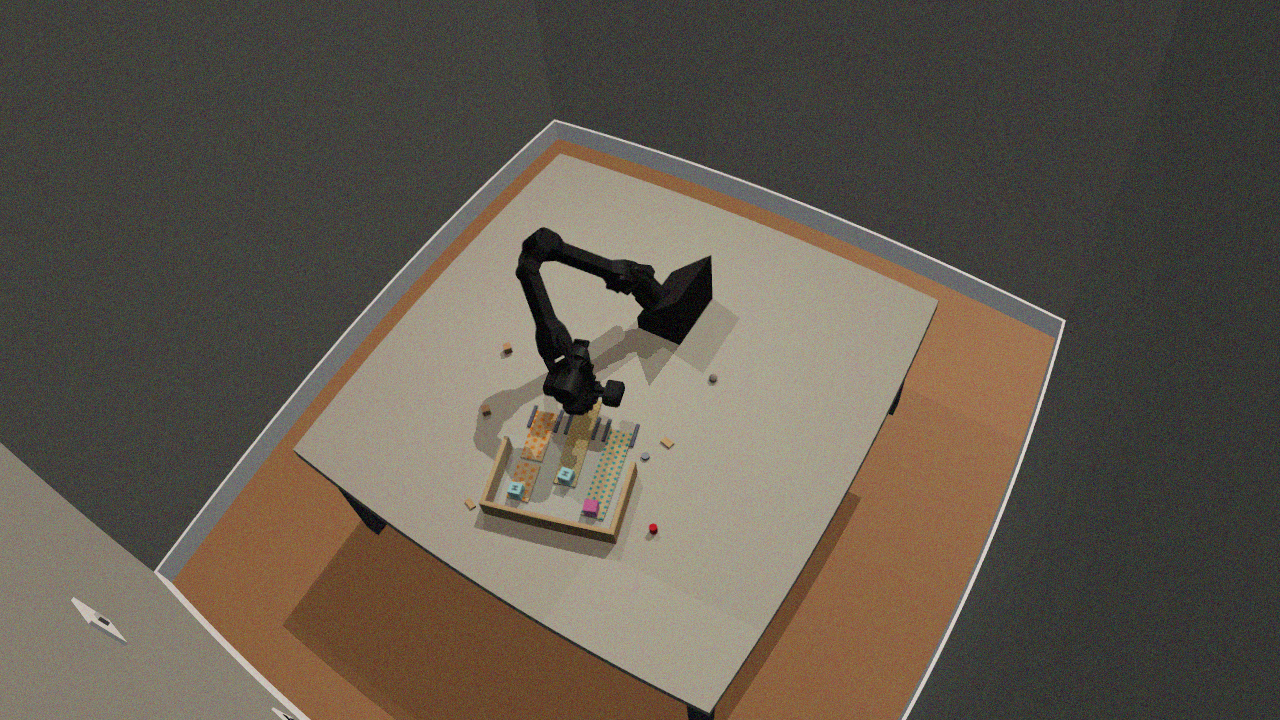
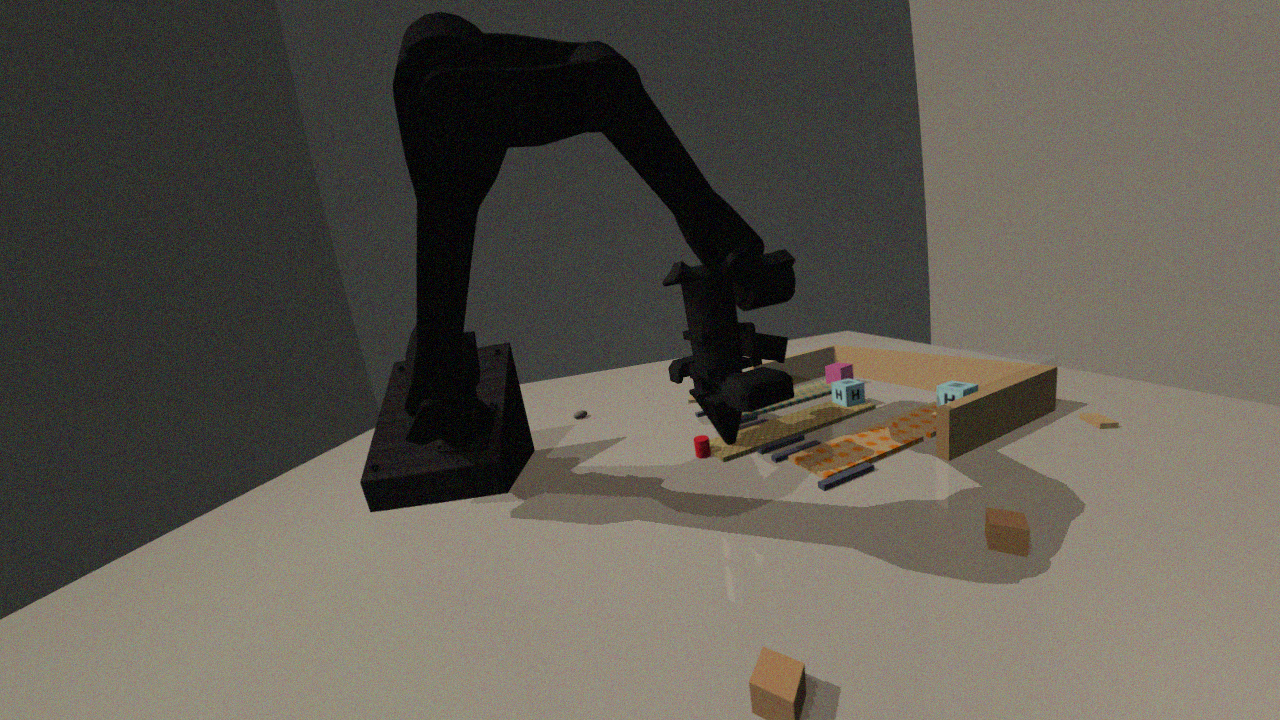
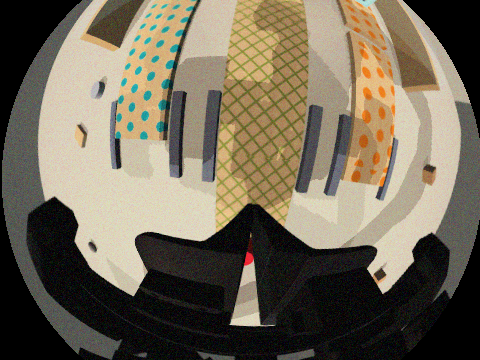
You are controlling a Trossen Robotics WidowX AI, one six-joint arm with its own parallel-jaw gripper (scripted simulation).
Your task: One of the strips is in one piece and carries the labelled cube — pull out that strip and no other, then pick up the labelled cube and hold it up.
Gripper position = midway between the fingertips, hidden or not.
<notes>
In view: my gripper [image 2: 730, 443].
My gripper is seen too in image 1 [image 1: 588, 408] and in image 3 [image 3: 252, 209].
</notes>
